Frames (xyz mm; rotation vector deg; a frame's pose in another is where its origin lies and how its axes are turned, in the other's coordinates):
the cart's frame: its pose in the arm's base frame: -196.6 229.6 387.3 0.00 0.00 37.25
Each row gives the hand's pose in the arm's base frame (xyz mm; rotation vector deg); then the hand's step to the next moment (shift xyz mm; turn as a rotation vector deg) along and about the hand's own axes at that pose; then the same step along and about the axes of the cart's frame.
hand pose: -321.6 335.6 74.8 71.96 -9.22 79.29
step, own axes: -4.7 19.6 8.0 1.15 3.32 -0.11
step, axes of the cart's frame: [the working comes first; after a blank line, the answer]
step, axes of the arm's base frame: -12.1 -14.4 10.8 -2.32 -0.16 2.64

-18.4 -4.2 10.8 -1.95 1.28 2.64
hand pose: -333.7 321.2 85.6 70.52 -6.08 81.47
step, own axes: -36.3 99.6 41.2 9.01 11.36 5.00
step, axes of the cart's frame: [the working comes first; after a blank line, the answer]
step, axes of the arm's base frame: -61.1 -82.5 49.0 -3.49 -0.80 14.91

-98.5 -28.7 49.0 -3.26 1.48 14.91
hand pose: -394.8 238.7 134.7 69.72 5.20 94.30
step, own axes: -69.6 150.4 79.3 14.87 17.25 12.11
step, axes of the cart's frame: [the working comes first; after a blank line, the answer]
step, axes of the arm's base frame: -47.0 -158.8 79.6 -1.91 -2.47 25.60

-133.5 -98.0 79.6 -3.01 -0.81 25.60
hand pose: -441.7 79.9 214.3 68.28 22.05 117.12
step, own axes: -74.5 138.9 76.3 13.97 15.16 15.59
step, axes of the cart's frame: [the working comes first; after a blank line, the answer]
step, axes of the arm's base frame: 26.3 -156.9 73.2 2.22 -2.01 25.67

-74.0 -140.8 73.2 0.55 -2.95 25.67
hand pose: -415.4 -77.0 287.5 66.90 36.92 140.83
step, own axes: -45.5 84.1 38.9 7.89 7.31 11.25
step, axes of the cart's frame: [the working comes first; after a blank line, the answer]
step, axes of the arm's base frame: 48.9 -82.7 37.8 3.33 0.53 15.20

-11.2 -95.4 37.8 2.97 -1.59 15.20
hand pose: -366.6 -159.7 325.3 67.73 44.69 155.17
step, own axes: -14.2 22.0 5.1 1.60 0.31 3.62
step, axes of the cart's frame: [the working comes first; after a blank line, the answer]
step, axes of the arm's base frame: 16.2 -20.8 4.2 1.48 1.68 3.28

0.3 -26.3 4.2 2.19 0.45 3.28
